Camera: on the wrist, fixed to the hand. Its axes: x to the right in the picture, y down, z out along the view.
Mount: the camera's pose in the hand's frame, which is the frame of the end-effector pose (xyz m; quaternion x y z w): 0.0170 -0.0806 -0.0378 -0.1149 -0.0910 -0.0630 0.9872
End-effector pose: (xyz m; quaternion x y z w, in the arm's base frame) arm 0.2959 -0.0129 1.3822 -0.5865 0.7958 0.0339 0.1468
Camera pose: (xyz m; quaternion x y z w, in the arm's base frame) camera 0.3600 -0.0621 1.4232 -0.6429 0.7314 0.1690 0.1521
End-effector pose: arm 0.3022 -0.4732 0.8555 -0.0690 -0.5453 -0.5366 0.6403
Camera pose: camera 0.2614 -0.5425 0.8136 -0.1562 -0.5393 -0.6264 0.5407
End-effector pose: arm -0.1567 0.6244 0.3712 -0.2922 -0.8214 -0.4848 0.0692
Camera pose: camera -0.2211 0.5708 0.3367 0.2888 0.7799 0.5508 0.0706
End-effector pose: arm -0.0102 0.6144 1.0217 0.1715 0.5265 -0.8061 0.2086
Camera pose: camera -0.0642 0.6754 1.0613 0.0388 0.6042 -0.7641 0.2228
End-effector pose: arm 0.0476 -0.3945 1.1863 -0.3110 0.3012 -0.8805 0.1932
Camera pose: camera -0.0023 -0.3280 1.2224 -0.4283 0.3613 -0.8185 0.1269
